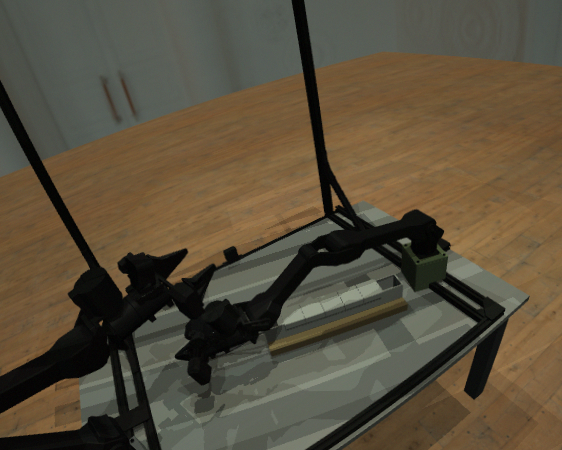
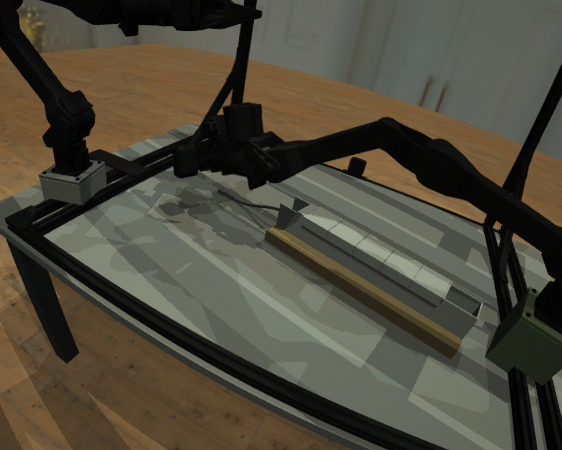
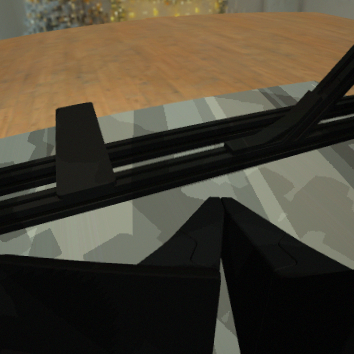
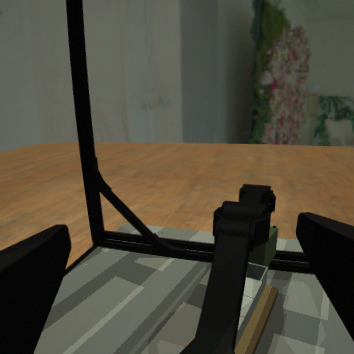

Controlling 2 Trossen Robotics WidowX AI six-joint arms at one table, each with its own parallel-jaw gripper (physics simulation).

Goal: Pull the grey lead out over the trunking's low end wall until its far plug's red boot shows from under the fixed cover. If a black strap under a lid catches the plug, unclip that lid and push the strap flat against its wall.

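Frame: origin at the left arm's base, x right, y up, z back, level; millimetres.
Seen in the pictures: left gripper, fingertip midpoint: (image 1: 175,357) (image 2: 197,152) (image 3: 218,208); right gripper, fingertip midpoint: (image 1: 200,257) (image 2: 257,13) (image 4: 184,230); left arm's base at its link origin: (image 1: 424,250) (image 2: 553,316); right arm's base at its link origin: (image 2: 72,167).
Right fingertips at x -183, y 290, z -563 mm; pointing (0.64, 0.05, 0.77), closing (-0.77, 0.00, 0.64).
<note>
Pixels of each thing's middle, then the offset from my right fingertips to it. "spot": a spot on its surface instead.
- thin grey lead at a spot on its surface: (image 2: 248,204) spot: dx +80, dy -385, dz -37 mm
- wooden bar at a spot on its surface: (image 2: 364,290) (image 1: 347,324) spot: dx +63, dy -374, dz +283 mm
The grey trunking (image 1: 342,300) (image 2: 377,255) (image 4: 253,282) lies along the table with a row of pale lids on top. Its far end (image 1: 392,282) (image 2: 464,303) is open. The thin grey lead (image 2: 248,204) runs out over the near low end wall and lies on the table. My left gripper (image 1: 200,374) (image 2: 185,166) (image 3: 218,208) is shut with its fingers together on nothing, just above the table, past the lead's free end. My right gripper (image 1: 190,267) (image 4: 184,230) is open and empty, high at the table's far side.
A wooden bar (image 1: 337,327) (image 2: 364,290) (image 4: 258,319) lies against the trunking's near side. A green mount block (image 1: 424,268) (image 4: 267,247) carries the left arm beyond the trunking. Black frame rails and an upright post (image 1: 311,98) (image 2: 241,58) (image 4: 82,123) edge the table.
</note>
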